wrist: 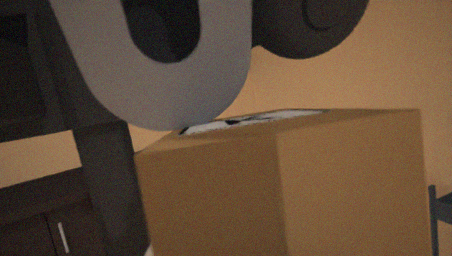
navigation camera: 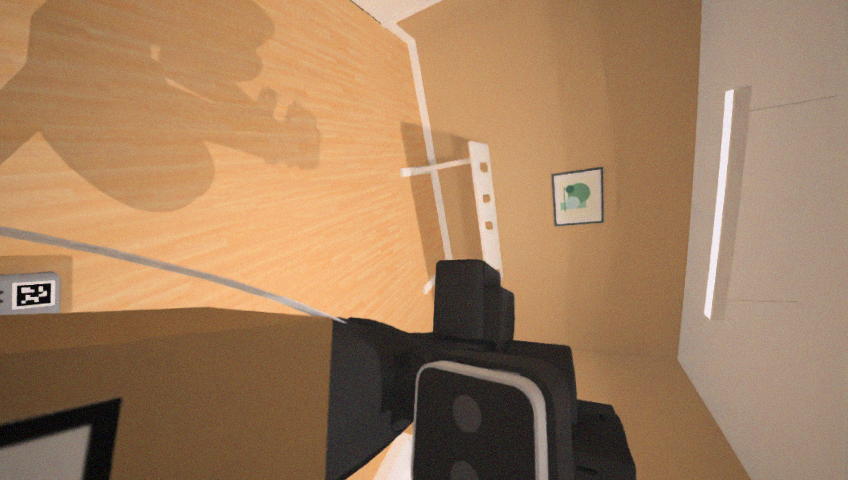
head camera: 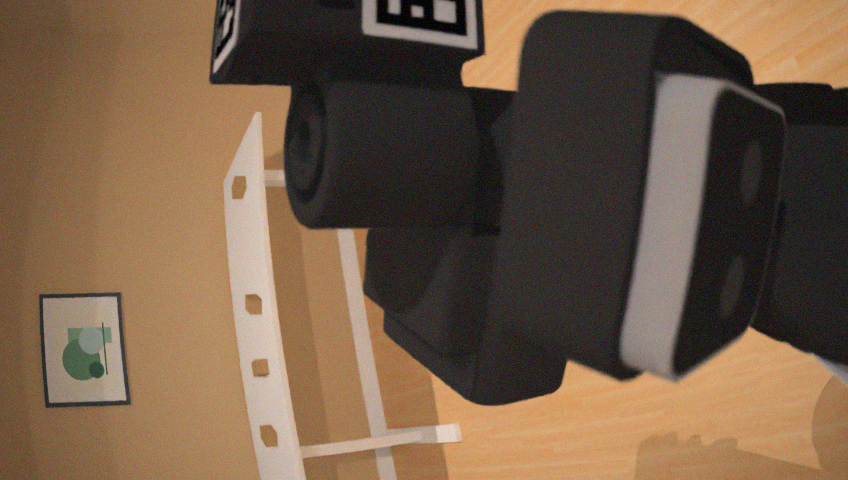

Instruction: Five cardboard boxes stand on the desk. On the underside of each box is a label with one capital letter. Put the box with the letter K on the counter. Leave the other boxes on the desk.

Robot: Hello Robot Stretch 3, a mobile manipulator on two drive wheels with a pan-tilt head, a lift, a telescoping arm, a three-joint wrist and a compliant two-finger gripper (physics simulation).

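Places are measured from the robot's base along level axes (x back, y up, z left), in millimetres.
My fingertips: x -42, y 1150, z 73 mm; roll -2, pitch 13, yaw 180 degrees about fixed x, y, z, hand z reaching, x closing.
Note:
Behind a point stands the place of what it marks.
A cardboard box [navigation camera: 208,386] [wrist: 350,185] @(x -33, y 1196, z -53 mm) is held close to the cameras. Its white label [wrist: 250,121] @(x -25, y 1209, z -17 mm) faces up at a flat slant in the wrist view, with black marks I cannot read. Part of a black-bordered label [navigation camera: 104,428] shows at lower left in the navigation view. My gripper [wrist: 215,200] @(x -42, y 1150, z 73 mm) is shut on this box; one dark finger runs along its left side and the other is hidden. The white desk [head camera: 245,255] @(x -103, y 720, z -2688 mm) [navigation camera: 493,246] @(x -94, y 721, z -2746 mm) stands far off by the wall. Small boxes [head camera: 260,367] @(x -527, y 754, z -2369 mm) [navigation camera: 486,198] @(x -530, y 754, z -2368 mm) stand spaced along it. I cannot identify the counter.
A dark cabinet [wrist: 25,235] @(x 677, y 799, z 948 mm) with a pale handle [wrist: 63,237] @(x 556, y 744, z 957 mm) shows at lower left in the wrist view. A framed picture [head camera: 84,350] @(x -548, y 1529, z -2992 mm) [navigation camera: 577,196] @(x -558, y 1538, z -2986 mm) hangs above the desk. Dark wrist parts [head camera: 571,208] @(x 1, y 1246, z -108 mm) fill much of the head view. A grey rounded part [wrist: 170,95] overlaps the held box's label edge.

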